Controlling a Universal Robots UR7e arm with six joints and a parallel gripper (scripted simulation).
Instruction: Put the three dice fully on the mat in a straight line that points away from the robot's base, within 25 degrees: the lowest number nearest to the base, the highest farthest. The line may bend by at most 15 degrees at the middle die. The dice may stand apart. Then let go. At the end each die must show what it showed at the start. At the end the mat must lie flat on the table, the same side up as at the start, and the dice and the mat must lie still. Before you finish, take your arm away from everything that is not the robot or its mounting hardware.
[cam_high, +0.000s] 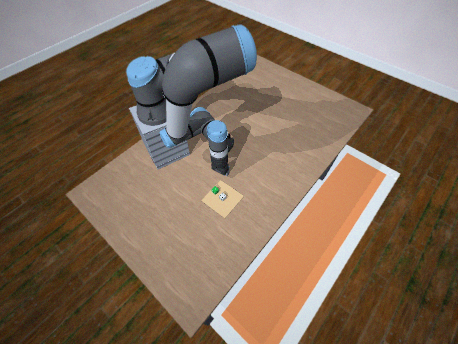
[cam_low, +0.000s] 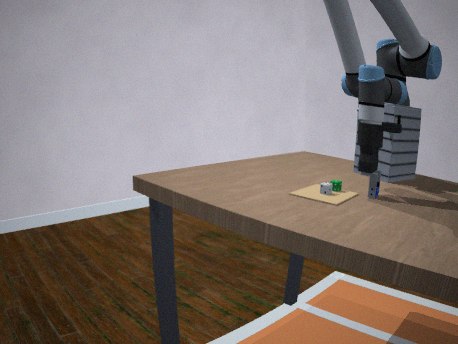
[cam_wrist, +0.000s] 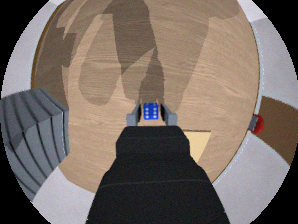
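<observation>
Now: the blue die 1 cm below my hand. Round my hand: tan mat (11 cm to the right, 9 cm ahead, 2 cm below); then green die (11 cm to the right, 4 cm ahead); then white die (11 cm to the right, 8 cm ahead).
</observation>
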